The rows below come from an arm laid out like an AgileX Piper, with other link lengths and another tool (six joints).
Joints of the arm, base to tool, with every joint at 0 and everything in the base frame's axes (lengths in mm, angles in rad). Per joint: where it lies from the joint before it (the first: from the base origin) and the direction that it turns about. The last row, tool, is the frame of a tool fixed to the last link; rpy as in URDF.
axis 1: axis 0 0 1 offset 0.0 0.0 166.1
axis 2: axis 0 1 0 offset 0.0 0.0 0.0
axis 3: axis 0 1 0 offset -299.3 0.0 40.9
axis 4: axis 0.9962 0 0.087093 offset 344.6 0.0 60.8
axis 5: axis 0 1 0 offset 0.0 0.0 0.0
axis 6: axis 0.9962 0 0.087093 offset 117.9 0.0 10.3
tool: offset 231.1 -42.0 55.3 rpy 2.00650 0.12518 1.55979
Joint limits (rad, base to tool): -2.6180..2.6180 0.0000..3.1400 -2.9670..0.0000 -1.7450..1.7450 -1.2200..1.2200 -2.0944..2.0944
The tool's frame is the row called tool.
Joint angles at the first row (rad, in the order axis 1, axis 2, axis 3, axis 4, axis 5, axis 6):
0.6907 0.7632 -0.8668 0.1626 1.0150 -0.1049
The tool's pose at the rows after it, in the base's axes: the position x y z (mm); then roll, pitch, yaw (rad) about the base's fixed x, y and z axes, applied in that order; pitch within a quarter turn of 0, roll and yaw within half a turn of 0:
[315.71 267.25 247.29 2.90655 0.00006 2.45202]
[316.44 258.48 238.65 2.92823 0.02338 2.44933]
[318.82 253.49 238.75 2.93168 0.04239 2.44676]
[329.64 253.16 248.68 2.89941 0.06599 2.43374]
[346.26 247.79 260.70 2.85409 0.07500 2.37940]
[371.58 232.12 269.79 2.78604 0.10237 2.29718]
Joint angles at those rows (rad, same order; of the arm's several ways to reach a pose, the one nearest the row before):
0.6908 0.7376 -0.8109 0.1566 0.9875 -0.1002
0.6907 0.7304 -0.7957 0.1295 0.9965 -0.1002
0.6907 0.7254 -0.7936 0.1100 0.9992 -0.1002
0.6908 0.7248 -0.7935 0.0877 0.9632 -0.0943
0.6907 0.7247 -0.7912 0.0431 0.9117 -0.0362
0.6786 0.7085 -0.7494 -0.0389 0.8161 0.0430

